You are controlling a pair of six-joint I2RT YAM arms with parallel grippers.
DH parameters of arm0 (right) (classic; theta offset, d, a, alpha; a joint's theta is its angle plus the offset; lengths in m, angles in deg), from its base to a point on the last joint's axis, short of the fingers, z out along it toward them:
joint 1: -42.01 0.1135 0.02 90
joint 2: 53.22 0 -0.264 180
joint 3: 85.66 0 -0.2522 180
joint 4: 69.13 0 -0.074 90
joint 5: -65.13 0 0 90
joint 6: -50.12 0.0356 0 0
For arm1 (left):
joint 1: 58.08 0.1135 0.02 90
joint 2: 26.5 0 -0.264 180
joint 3: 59.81 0 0.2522 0
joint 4: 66.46 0 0.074 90
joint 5: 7.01 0 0 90
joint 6: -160.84 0.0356 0 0
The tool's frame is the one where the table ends.
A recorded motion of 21 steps. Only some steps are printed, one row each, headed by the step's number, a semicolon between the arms.
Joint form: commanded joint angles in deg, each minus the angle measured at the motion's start. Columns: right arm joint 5, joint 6, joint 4, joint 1, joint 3, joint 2; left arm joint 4, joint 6, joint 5, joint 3, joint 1, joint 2.
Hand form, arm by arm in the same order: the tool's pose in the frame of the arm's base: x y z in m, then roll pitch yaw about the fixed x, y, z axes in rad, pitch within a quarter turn. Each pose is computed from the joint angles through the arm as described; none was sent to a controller.
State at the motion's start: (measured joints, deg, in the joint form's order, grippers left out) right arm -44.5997 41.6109 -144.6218 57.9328 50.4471 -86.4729; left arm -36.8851 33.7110 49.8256 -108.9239 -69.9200 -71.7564
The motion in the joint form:
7: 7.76 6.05 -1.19 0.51 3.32 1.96; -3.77 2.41 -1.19 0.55 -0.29 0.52
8: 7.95 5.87 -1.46 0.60 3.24 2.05; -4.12 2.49 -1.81 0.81 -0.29 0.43
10: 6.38 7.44 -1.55 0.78 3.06 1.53; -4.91 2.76 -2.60 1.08 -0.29 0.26
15: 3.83 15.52 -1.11 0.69 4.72 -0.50; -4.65 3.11 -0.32 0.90 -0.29 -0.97
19: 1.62 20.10 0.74 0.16 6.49 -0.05; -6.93 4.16 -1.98 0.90 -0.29 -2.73
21: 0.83 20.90 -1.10 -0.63 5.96 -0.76; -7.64 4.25 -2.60 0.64 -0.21 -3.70
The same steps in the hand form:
7: 0.0837 0.0170 0.1908 2.7474 0.2093 1.8167; 0.1717 -0.0575 0.2775 -1.9855 0.6970 -2.6931
8: 0.0832 0.0171 0.1911 2.7499 0.2075 1.8229; 0.1719 -0.0578 0.2763 -1.9818 0.6958 -2.7012
10: 0.0840 0.0166 0.1916 2.7506 0.2228 1.7911; 0.1724 -0.0583 0.2756 -1.9732 0.7019 -2.7099
15: 0.0857 0.0154 0.1816 2.7728 0.2198 1.6510; 0.1766 -0.0581 0.2725 -2.0091 0.6984 -2.6981
19: 0.0863 0.0134 0.1747 2.7375 0.2226 1.5491; 0.1823 -0.0601 0.2713 -1.9968 0.7156 -2.7227
21: 0.0849 0.0113 0.1756 2.7649 0.2404 1.5247; 0.1853 -0.0608 0.2713 -1.9929 0.7147 -2.7292

